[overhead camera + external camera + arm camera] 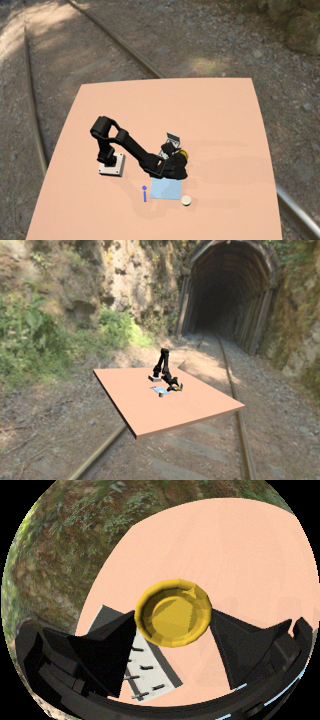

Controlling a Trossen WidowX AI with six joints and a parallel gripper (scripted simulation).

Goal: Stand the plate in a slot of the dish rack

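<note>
Now: the dish rack 8 cm behind my gripper tip, 5 cm to the left of it and 3 cm below it. From my gripper tip the other things lie so: yellow plate 1 cm to the right; white cylinder 23 cm to the right, 2 cm below; light blue mat 15 cm to the right, 10 cm behind, 5 cm below.
</note>
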